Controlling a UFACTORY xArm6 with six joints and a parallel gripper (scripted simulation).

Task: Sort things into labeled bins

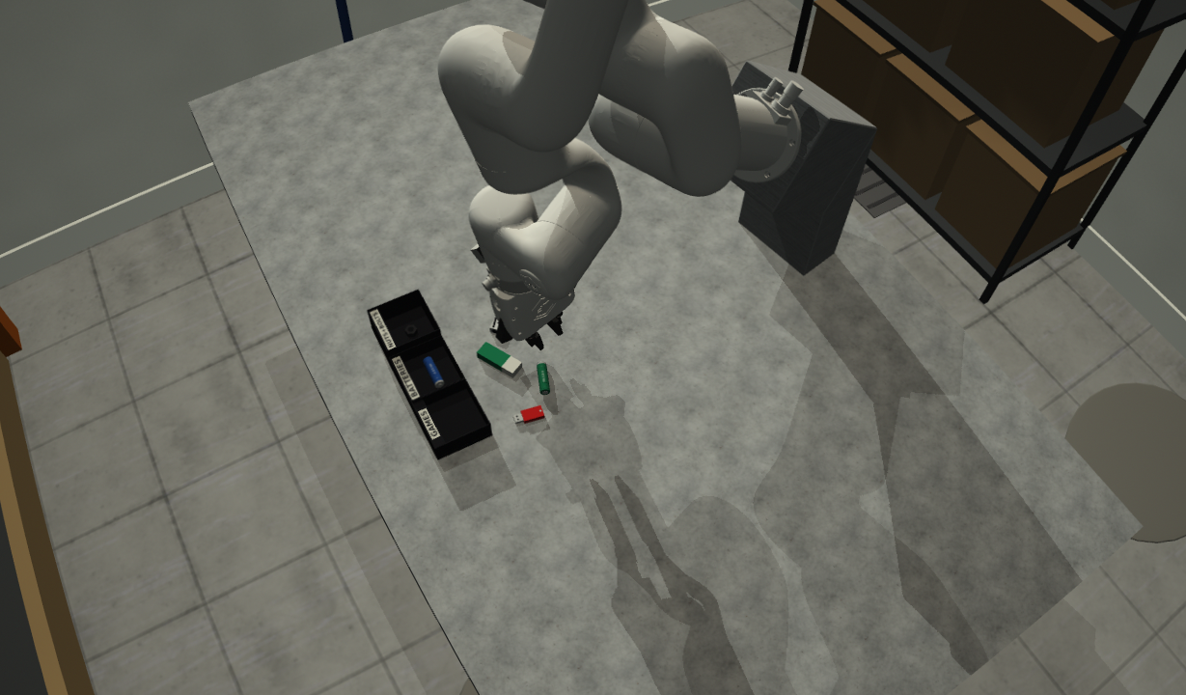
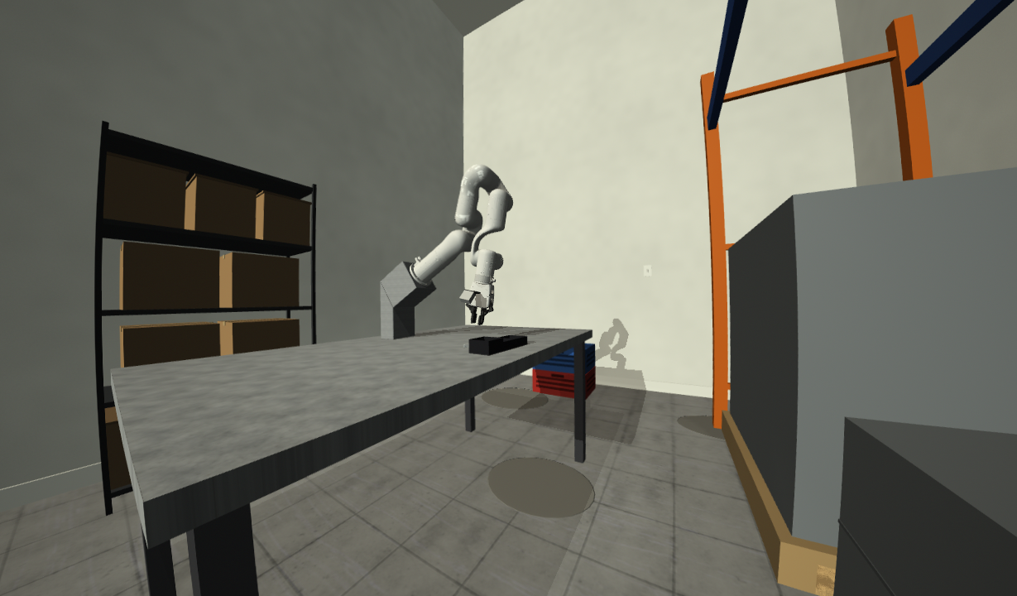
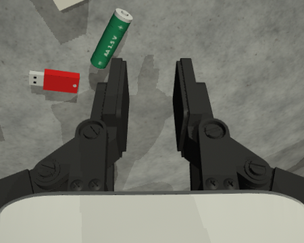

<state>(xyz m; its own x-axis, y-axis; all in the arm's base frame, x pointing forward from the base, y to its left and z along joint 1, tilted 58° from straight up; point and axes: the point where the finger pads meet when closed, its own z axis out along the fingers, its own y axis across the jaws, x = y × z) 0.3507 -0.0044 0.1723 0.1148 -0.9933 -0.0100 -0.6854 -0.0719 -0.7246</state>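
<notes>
Now: the green battery 90 mm below my hand, 20 mm to the left of it and 10 mm ahead of it. The rest, counted from my hand: grey metal piece 100 mm to the right, 90 mm below, 30 mm ahead; white cartridge 90 mm below, 50 mm ahead, 30 mm to the right; red USB stick 100 mm below, 60 mm to the left, 60 mm ahead.
</notes>
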